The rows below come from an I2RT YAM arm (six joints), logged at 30 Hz.
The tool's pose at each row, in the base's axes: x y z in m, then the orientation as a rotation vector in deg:
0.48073 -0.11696 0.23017 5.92 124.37 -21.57
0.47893 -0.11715 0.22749 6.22 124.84 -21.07
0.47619 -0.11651 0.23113 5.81 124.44 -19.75
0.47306 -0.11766 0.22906 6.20 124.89 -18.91
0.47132 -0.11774 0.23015 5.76 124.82 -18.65
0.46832 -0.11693 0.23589 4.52 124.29 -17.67
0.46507 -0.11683 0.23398 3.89 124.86 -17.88
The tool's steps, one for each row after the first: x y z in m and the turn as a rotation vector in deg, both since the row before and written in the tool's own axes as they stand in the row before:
0.00323 0.00006 0.00012 -0.29 0.47 0.34
-0.00133 -0.00078 -0.00434 -1.06 -0.54 0.27
0.00357 -0.00129 -0.00099 -0.50 0.45 0.54
0.00015 -0.00063 -0.00195 -0.34 -0.14 -0.20
-0.00290 -0.00092 -0.00578 -1.12 -0.74 -0.44
0.00343 -0.00009 -0.00156 -0.13 0.50 -0.59

